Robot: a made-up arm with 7 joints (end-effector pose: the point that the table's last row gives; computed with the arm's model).
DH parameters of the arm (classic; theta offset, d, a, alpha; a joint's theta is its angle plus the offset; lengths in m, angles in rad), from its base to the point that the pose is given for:
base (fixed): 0 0 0 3.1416
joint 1: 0 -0.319 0 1.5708
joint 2: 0 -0.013 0 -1.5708
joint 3: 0 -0.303 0 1.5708
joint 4: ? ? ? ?
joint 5: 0 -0.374 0 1.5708
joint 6: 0 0 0 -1.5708
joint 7: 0 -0.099 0 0
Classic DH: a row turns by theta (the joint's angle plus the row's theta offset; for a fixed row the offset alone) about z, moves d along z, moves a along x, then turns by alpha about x.
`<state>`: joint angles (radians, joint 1 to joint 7).
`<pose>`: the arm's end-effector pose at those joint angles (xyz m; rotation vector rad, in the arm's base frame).
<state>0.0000 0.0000 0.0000 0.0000 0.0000 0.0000 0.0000</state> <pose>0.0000 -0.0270 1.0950 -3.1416 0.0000 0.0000</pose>
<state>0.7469 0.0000 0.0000 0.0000 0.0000 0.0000 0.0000</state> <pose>-0.0183 -0.0198 1.0950 -2.9250 1.1461 0.0000</pose>
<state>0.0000 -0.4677 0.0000 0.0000 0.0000 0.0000 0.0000</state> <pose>-0.3498 -0.0270 1.0117 -3.0561 0.0000 -0.7280</pose>
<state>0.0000 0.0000 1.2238 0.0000 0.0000 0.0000 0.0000</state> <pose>-0.0132 -0.0178 1.0950 -2.5716 1.8046 0.0000</pose>
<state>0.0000 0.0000 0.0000 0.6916 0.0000 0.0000 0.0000</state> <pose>0.3017 -0.0270 0.9863 -2.9556 0.0000 1.0648</pose>
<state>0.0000 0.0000 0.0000 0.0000 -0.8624 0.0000 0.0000</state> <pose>0.0000 -0.0270 1.0950 -2.8540 -1.3131 0.0000</pose>
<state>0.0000 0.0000 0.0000 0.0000 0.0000 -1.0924 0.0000</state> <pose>-0.0879 -0.0270 1.0416 -2.6845 0.0000 -1.6319</pose>
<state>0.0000 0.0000 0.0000 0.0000 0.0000 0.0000 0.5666</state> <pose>0.0000 -0.0270 1.0950 -3.0164 0.8782 0.0000</pose>
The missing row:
joint 4: 0 -0.014 0 -1.5708
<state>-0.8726 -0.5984 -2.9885 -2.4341 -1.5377 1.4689 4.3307</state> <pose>0.2240 0.0571 0.4630 -1.7207 0.5314 1.7847</pose>
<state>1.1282 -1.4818 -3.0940 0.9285 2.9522 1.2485 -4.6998</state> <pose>-0.2461 0.5927 0.1076 -0.4257 2.5037 -1.6660</pose>
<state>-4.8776 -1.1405 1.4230 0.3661 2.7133 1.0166 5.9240</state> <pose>-0.2103 0.6514 0.5896 1.5160 0.4848 -1.0203</pose>
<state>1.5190 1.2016 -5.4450 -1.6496 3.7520 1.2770 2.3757</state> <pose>0.3124 -0.0802 0.6076 0.8830 -0.5009 -0.2107</pose>
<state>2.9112 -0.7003 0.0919 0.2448 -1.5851 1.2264 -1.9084</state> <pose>0.3737 0.0292 0.9204 -1.9366 -0.1770 0.3207</pose>
